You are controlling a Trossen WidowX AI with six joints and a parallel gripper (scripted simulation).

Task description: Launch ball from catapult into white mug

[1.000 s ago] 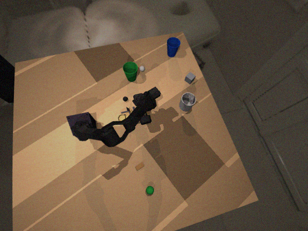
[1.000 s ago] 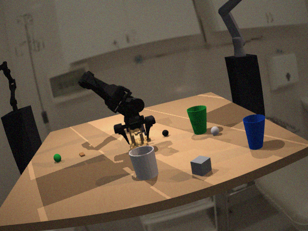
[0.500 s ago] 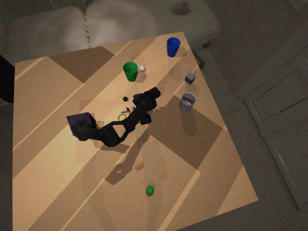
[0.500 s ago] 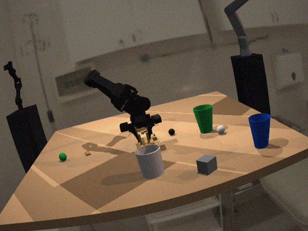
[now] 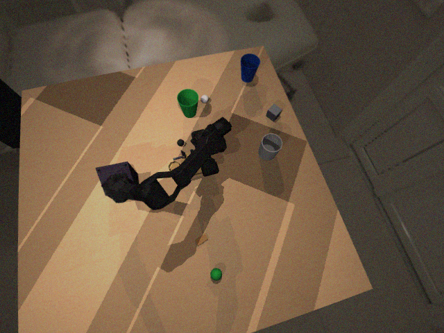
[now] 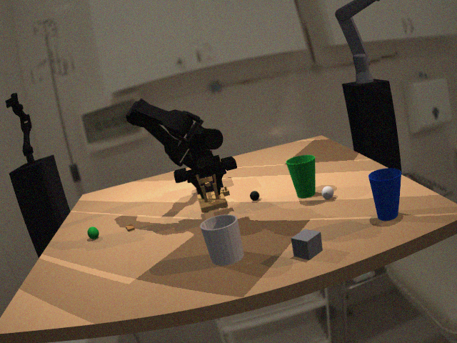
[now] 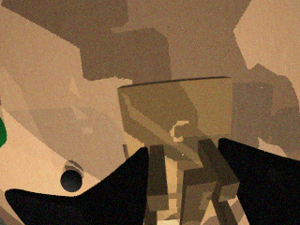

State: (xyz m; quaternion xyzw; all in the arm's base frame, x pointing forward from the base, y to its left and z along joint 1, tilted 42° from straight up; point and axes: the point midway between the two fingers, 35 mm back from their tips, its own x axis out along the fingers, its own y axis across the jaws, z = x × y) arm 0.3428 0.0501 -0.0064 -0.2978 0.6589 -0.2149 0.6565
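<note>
My gripper tip is now 9 cm past the black ball, 13 cm to the right of it and 6 cm above it. The rest, counted from my gripper tip: green cup 3 cm behind, 29 cm to the left, 4 cm below; white mug 29 cm ahead, 2 cm to the left, 5 cm below; catapult 7 cm behind, 1 cm to the left, 2 cm above.
</note>
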